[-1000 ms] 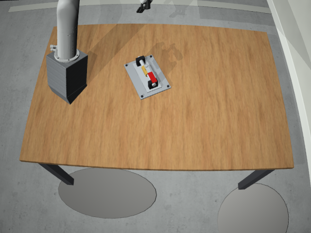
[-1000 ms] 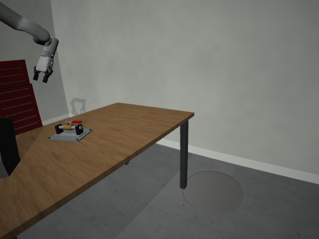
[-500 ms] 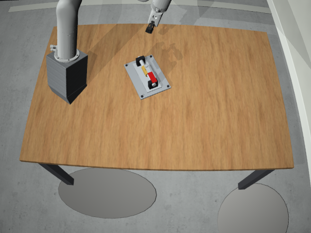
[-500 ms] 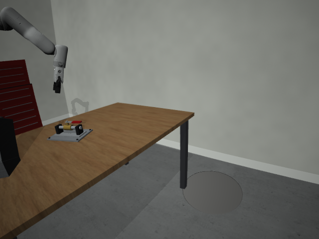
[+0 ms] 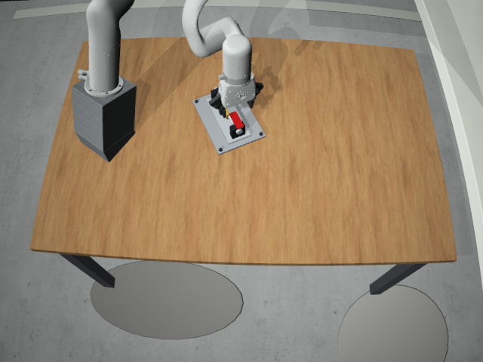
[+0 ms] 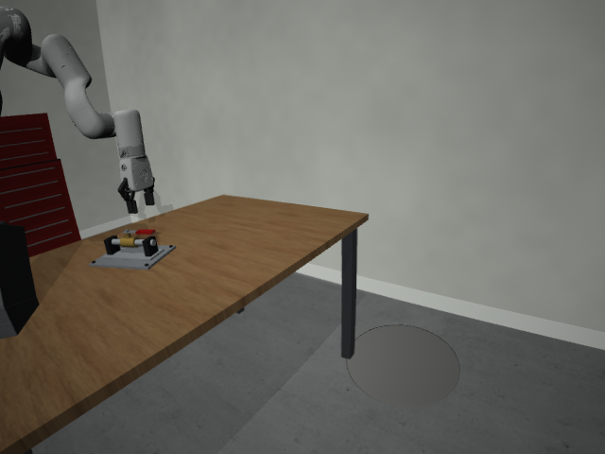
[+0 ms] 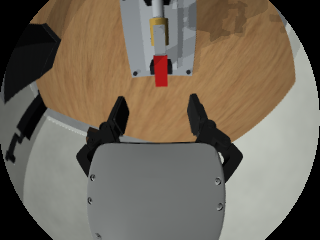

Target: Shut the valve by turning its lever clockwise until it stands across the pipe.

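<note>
Now: hand 90 mm above the valve lever, 40 mm to the right of it and 20 mm past it.
</note>
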